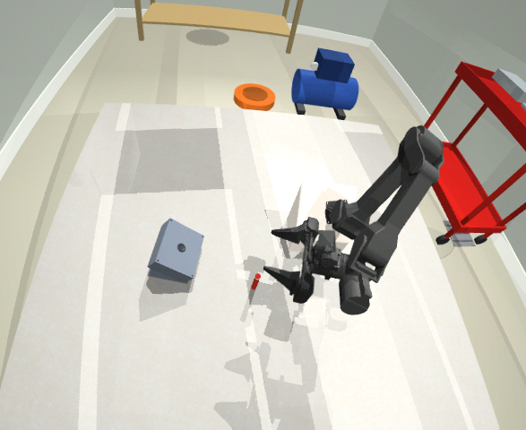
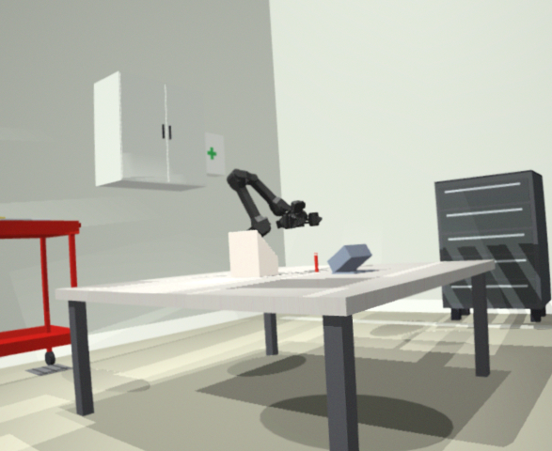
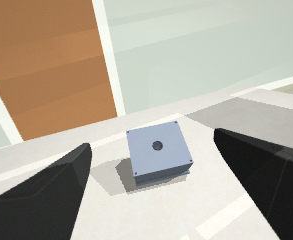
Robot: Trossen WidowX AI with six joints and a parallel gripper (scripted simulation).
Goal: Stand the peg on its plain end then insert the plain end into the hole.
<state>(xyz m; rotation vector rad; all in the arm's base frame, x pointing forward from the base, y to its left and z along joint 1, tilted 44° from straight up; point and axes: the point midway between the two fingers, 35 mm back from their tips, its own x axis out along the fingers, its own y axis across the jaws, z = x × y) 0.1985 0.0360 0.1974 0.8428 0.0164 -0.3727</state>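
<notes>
Now: gripper tip 17 cm above the peg. Also, from my gripper tip: grey-blue sloped panel (20 cm ahead, 17 cm below, 10 cm to the right).
</notes>
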